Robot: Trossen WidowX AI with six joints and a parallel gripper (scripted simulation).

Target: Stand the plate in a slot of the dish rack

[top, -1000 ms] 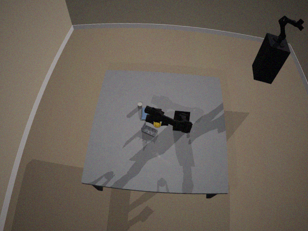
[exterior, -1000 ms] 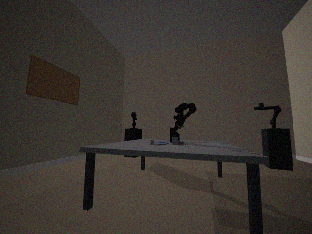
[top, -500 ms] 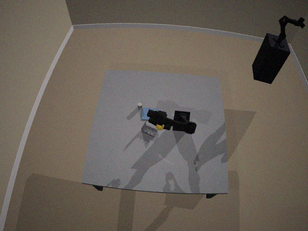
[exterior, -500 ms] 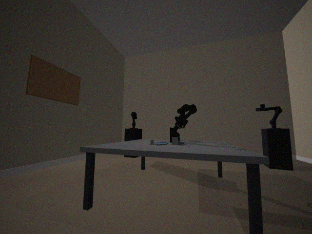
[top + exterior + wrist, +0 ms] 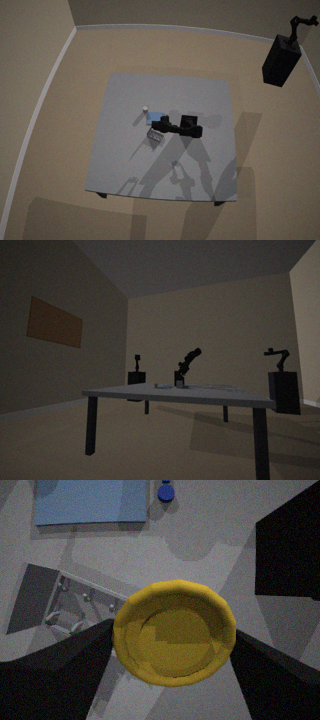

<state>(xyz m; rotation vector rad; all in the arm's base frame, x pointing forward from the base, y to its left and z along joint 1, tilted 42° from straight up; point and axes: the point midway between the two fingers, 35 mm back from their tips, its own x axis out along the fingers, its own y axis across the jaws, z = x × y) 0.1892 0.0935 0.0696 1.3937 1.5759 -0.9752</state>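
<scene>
The dish rack lies 80 mm ahead of my gripper tip, 20 mm to the left of it and 110 mm below it. The rest, counted from my gripper tip: blue spoon: 20 mm ahead, 170 mm to the right, 130 mm below; then plate: 10 mm above; then blue mat: 120 mm ahead, 160 mm to the right, 130 mm below.
</scene>
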